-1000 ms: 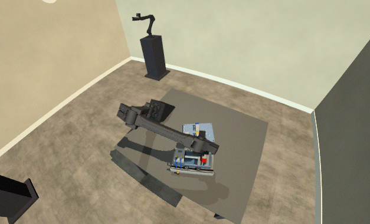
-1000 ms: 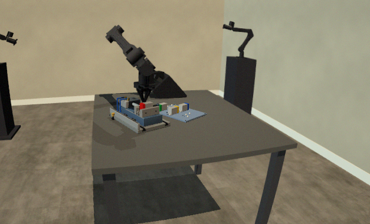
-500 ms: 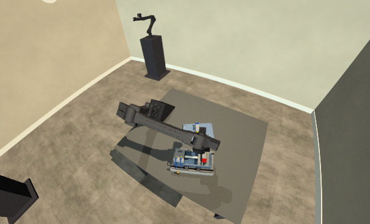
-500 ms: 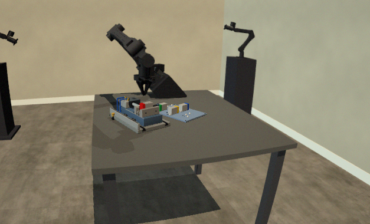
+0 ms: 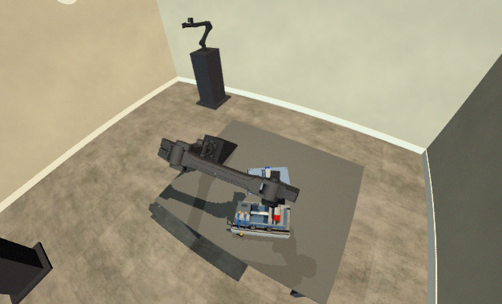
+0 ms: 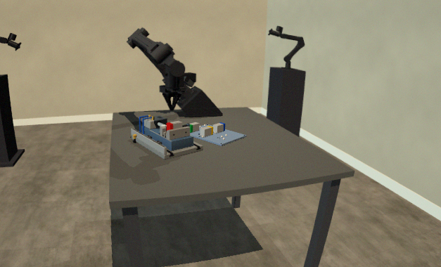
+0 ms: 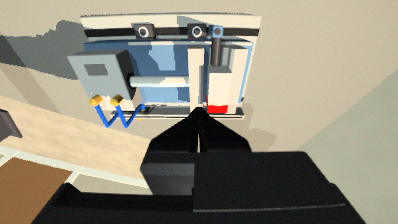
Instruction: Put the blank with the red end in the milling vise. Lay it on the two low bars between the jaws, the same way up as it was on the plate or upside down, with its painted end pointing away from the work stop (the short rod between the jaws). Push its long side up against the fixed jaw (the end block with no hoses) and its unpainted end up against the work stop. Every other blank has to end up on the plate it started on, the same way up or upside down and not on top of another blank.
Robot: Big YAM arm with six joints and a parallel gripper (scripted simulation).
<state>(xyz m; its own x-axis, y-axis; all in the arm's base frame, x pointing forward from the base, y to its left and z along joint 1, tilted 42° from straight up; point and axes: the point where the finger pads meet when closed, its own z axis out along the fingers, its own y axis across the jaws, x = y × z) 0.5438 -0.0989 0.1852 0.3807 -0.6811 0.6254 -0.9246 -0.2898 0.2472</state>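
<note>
Right now the grey bar with red end is 7 cm below my hand, 3 cm ahead of it and 1 cm to the left of it. From my hand the other things lie so: fixed jaw (9 cm below, 5 cm ahead, 2 cm to the left); then moving jaw (9 cm below); then work stop rod (8 cm below, 5 cm to the left).
</note>
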